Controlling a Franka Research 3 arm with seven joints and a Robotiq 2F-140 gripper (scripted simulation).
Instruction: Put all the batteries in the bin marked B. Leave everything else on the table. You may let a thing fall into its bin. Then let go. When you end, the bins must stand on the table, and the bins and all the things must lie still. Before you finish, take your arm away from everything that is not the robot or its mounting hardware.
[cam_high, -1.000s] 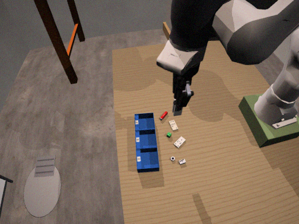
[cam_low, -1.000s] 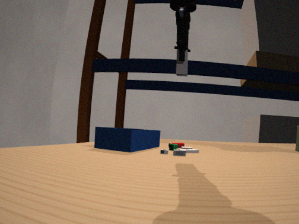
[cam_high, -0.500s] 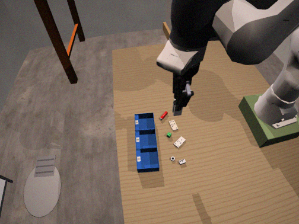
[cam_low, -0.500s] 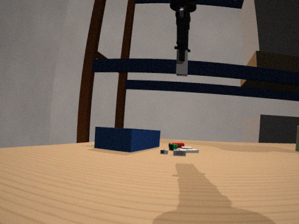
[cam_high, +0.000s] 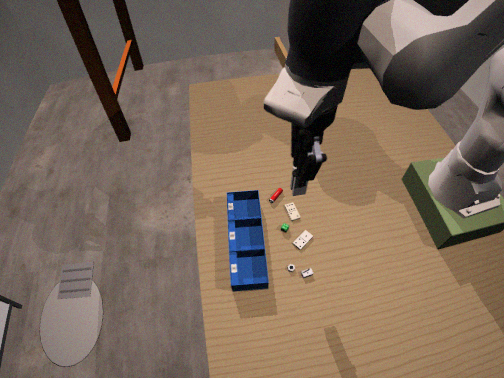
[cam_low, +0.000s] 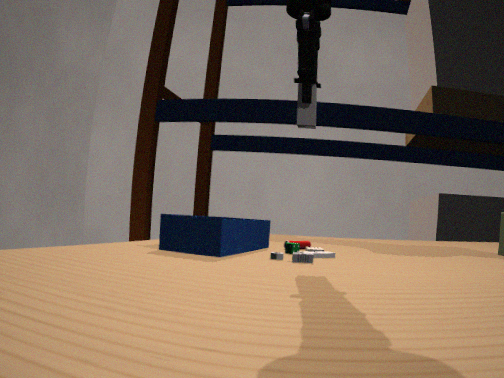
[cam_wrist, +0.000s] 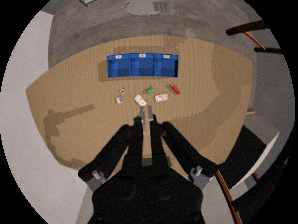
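Right now my hand is 11 cm short of the blue bin, 2 cm to the right of it and 20 cm above it. Round my hand: grey ring 1 cm ahead, 10 cm to the left, 22 cm below; red battery 3 cm ahead, 12 cm to the right, 21 cm below; green cube 1 cm ahead, 1 cm to the right, 21 cm below.
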